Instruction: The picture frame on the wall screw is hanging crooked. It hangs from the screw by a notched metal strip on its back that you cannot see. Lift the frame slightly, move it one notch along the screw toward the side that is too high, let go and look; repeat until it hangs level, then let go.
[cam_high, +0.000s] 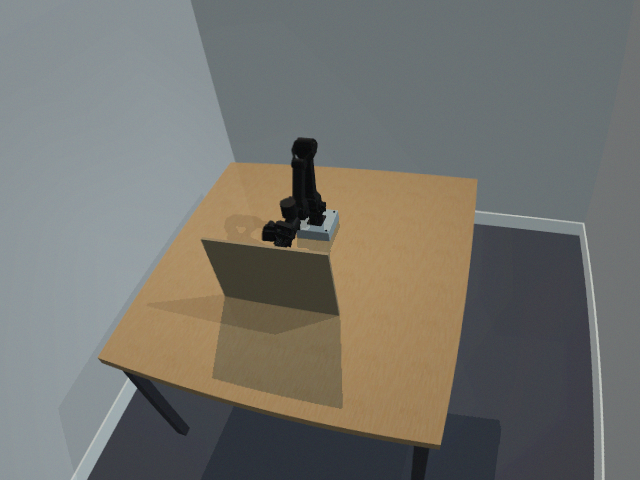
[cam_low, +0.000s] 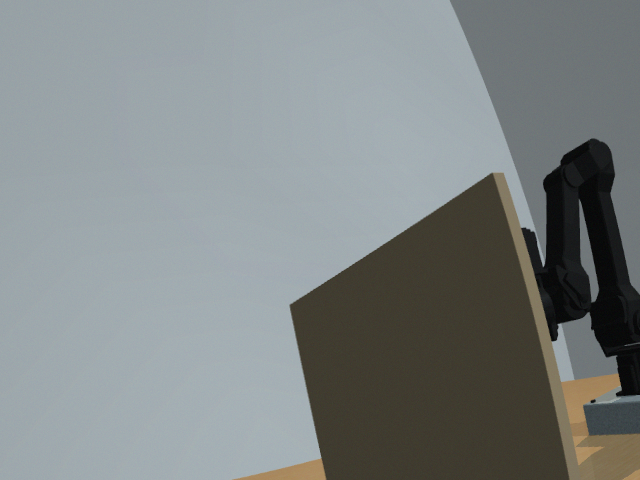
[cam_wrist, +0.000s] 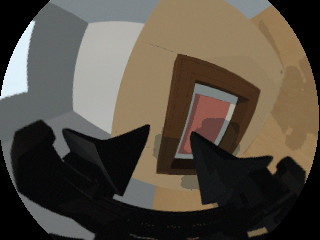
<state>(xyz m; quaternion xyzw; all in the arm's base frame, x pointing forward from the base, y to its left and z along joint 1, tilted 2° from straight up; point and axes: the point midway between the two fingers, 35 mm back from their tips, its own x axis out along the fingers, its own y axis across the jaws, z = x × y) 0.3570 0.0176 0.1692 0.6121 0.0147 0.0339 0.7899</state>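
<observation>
Now: gripper tip 50 mm above the picture frame, 10 mm to the left of it and 10 mm short of it. From my gripper tip the other things lie so: wall panel 60 mm below, 20 mm ahead, 10 mm to the right.
</observation>
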